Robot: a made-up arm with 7 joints. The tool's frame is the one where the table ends. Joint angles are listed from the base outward.
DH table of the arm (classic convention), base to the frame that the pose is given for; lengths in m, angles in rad. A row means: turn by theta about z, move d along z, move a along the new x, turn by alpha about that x. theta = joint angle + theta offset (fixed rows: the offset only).
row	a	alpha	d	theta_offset
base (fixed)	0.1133	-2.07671	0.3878	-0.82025
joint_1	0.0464	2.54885	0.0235	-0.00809
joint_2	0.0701	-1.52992	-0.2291	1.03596
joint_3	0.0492	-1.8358	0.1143	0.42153
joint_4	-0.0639	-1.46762	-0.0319	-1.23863
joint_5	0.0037	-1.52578	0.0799	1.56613
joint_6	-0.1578	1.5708	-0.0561	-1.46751
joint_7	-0.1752	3.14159	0	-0.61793
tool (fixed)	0	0	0.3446	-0.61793
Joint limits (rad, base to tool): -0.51..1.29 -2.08..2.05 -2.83..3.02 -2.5..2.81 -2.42..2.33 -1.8..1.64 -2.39..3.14
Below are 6 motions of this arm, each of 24 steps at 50 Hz.
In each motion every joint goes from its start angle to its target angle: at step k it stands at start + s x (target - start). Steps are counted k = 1, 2, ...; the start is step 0. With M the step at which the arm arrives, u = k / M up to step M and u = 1 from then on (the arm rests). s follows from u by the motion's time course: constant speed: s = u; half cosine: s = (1 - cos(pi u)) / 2; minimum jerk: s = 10 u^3 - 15 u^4 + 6 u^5.
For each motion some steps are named. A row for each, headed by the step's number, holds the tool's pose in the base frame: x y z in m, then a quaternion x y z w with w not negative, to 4 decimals.
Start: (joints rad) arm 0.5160 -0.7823 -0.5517 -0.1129 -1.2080 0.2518 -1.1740
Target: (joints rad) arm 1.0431 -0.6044 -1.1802 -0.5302 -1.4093 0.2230 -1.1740
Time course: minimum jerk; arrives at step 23
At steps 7, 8, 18, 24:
7: 0.3745 0.0803 0.4950 -0.1910 0.4110 0.2097 0.8664
8: 0.3715 0.0876 0.4919 -0.1993 0.4136 0.2064 0.8641
18: 0.3576 0.1744 0.4480 -0.2949 0.4686 0.1651 0.8162
24: 0.3581 0.1834 0.4422 -0.3048 0.4770 0.1606 0.8086

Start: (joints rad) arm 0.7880 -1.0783 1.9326 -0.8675 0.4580 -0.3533 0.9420
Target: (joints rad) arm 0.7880 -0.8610 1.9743 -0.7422 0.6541 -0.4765 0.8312
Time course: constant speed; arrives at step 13
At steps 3, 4, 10, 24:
3: 0.3235 0.0154 -0.3404 -0.4700 -0.8395 -0.2714 0.0249
4: 0.3236 0.0230 -0.3409 -0.4626 -0.8423 -0.2748 0.0318
10: 0.3174 0.0642 -0.3429 -0.4188 -0.8581 -0.2878 0.0743
24: 0.3105 0.0814 -0.3433 -0.3976 -0.8653 -0.2899 0.0958

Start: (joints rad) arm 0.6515 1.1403 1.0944 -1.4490 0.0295 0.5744 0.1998
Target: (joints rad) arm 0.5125 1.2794 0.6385 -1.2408 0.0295 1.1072 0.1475
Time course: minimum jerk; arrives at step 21
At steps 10, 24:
10: 0.4352 -0.0248 0.2971 0.3004 0.1938 0.7535 0.5517
24: 0.3803 -0.1095 0.2198 0.3713 -0.0046 0.7509 0.5461

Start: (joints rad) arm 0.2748 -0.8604 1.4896 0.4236 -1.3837 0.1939 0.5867
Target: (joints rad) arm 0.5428 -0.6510 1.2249 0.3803 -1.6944 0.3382 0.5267
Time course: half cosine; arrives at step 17
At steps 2, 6, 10, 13, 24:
2: 0.5251 0.1649 0.4631 -0.3472 0.5618 0.2798 0.6968
6: 0.5001 0.1586 0.4796 -0.3406 0.5354 0.3035 0.7108
10: 0.4632 0.1469 0.5022 -0.3306 0.4947 0.3384 0.7290
13: 0.4395 0.1379 0.5156 -0.3242 0.4674 0.3608 0.7391
24: 0.4263 0.1324 0.5227 -0.3207 0.4518 0.3732 0.7442

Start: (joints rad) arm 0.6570 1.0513 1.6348 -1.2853 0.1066 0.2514 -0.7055
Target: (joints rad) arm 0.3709 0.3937 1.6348 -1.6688 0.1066 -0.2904 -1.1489
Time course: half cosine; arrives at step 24
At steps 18, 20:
18: 0.3962 0.4439 -0.0052 -0.5612 -0.4419 -0.6598 0.2335
20: 0.3923 0.4535 -0.0033 -0.5731 -0.4230 -0.6512 0.2618

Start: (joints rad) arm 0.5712 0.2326 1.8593 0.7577 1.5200 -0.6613 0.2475
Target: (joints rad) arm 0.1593 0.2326 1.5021 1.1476 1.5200 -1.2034 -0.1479
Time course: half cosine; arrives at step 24
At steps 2, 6, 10, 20, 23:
2: 0.5376 -0.2136 0.3915 0.1698 0.7566 -0.4288 0.4636
6: 0.5210 -0.2228 0.4169 0.2009 0.7342 -0.4187 0.4953
10: 0.4889 -0.2358 0.4568 0.2521 0.6924 -0.3934 0.5498
20: 0.3980 -0.2577 0.5257 0.3608 0.5746 -0.2871 0.6763
23: 0.3878 -0.2596 0.5303 0.3709 0.5606 -0.2715 0.6888

